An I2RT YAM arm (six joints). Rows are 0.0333 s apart.
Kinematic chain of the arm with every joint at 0, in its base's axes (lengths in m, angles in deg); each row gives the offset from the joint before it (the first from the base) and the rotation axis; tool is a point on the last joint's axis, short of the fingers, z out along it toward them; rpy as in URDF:
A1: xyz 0 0 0.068 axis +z
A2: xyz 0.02 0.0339 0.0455 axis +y
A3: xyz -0.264 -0.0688 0 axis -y
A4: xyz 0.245 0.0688 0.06 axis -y
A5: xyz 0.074 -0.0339 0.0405 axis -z
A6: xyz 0.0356 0 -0.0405 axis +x
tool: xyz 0 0 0 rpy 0 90 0
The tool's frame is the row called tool.
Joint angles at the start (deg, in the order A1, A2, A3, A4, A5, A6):
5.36 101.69 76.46 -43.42 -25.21 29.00
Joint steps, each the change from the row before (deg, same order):
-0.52 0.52 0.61 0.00 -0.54 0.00
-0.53 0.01 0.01 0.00 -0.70 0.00
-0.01 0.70 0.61 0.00 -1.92 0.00
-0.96 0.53 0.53 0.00 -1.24 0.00
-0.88 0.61 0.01 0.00 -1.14 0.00
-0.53 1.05 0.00 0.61 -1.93 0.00
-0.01 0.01 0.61 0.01 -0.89 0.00
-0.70 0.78 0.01 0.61 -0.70 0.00
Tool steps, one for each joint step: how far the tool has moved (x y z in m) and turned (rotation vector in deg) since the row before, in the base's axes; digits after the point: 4 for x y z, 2 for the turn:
0.0029 -0.0027 0.0001 0.51 -0.04 -0.32
0.0004 -0.0029 0.0002 0.65 0.05 -0.27
0.0026 0.0012 -0.0006 1.78 0.22 0.69
0.0029 -0.0053 -0.0002 1.15 0.08 -0.51
0.0016 -0.0050 -0.0033 1.03 0.65 -0.47
0.0030 -0.0023 -0.0054 1.79 0.51 0.15
0.0015 0.0005 0.0032 0.85 -0.58 0.30
0.0027 -0.0041 -0.0041 0.65 0.18 -0.45

